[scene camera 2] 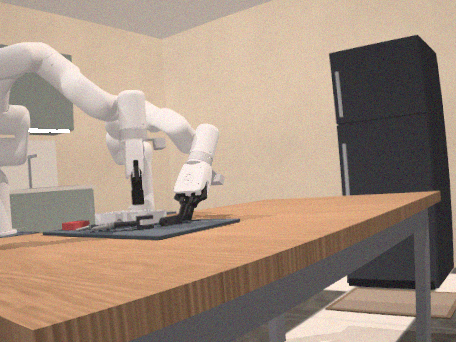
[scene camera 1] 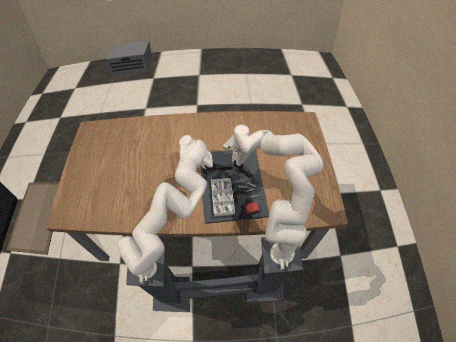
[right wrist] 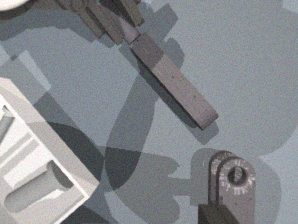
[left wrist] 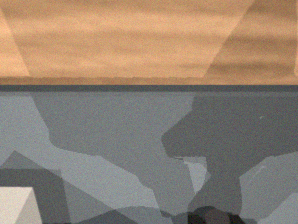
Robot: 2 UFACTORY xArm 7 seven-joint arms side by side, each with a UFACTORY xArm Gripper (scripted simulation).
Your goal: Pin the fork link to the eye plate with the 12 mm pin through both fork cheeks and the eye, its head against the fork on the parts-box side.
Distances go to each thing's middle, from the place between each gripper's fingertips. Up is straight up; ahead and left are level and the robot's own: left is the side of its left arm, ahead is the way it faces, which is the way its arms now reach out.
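Labels:
Relative to the dark mat point(scene camera 1: 240, 198), my right gripper point(scene camera 2: 138, 204) is now 5 cm to the right of it, 5 cm past it and 9 cm above it.
The dark mat, as I see it and counted from my left hand, is 10 cm to the right of that hand, 10 cm behind it and 3 cm below it.

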